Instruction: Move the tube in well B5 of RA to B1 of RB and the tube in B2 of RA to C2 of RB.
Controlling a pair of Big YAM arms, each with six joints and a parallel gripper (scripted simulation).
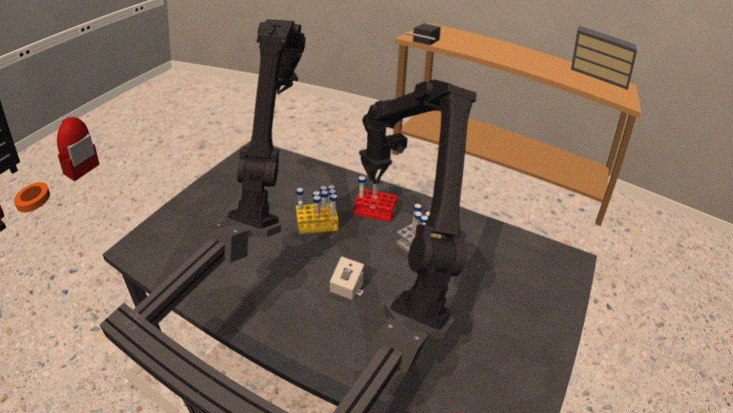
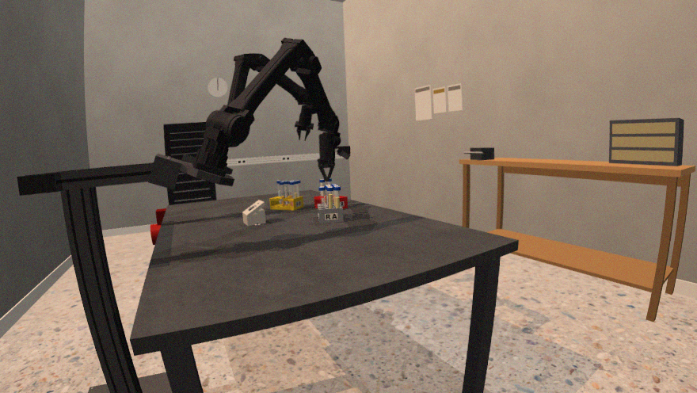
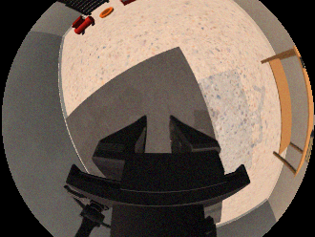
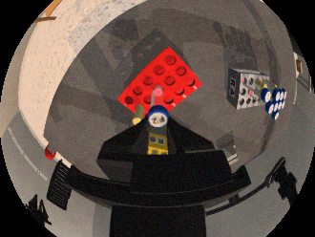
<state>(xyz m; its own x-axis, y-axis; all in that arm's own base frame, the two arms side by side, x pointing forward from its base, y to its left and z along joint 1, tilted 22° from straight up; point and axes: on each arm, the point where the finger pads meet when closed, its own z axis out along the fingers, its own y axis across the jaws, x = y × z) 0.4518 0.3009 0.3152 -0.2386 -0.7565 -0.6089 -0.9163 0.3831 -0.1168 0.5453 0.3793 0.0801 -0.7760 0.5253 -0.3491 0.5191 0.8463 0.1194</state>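
Right now the red rack is 100 mm below my right hand, 10 mm to the right of it and 10 mm ahead of it.
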